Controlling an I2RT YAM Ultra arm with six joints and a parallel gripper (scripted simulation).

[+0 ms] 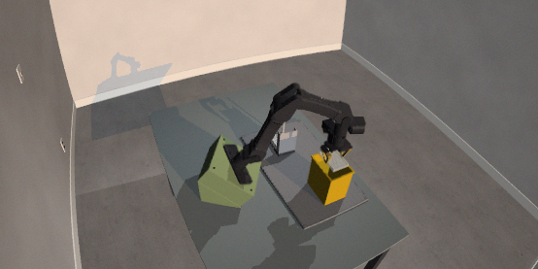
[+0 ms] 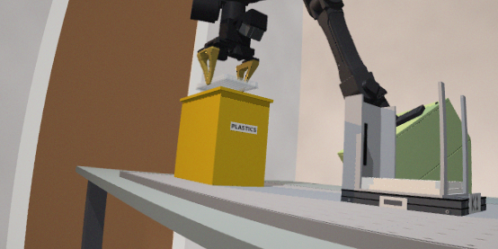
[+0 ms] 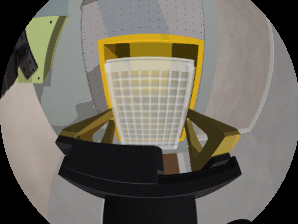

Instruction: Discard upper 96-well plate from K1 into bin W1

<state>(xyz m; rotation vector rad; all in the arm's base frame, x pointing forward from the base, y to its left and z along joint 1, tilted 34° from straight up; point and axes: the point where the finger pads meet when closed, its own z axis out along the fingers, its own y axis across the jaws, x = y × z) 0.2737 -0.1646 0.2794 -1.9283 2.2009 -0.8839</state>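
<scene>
My hand is 12 cm above the yellow plastics bin W1.
</scene>
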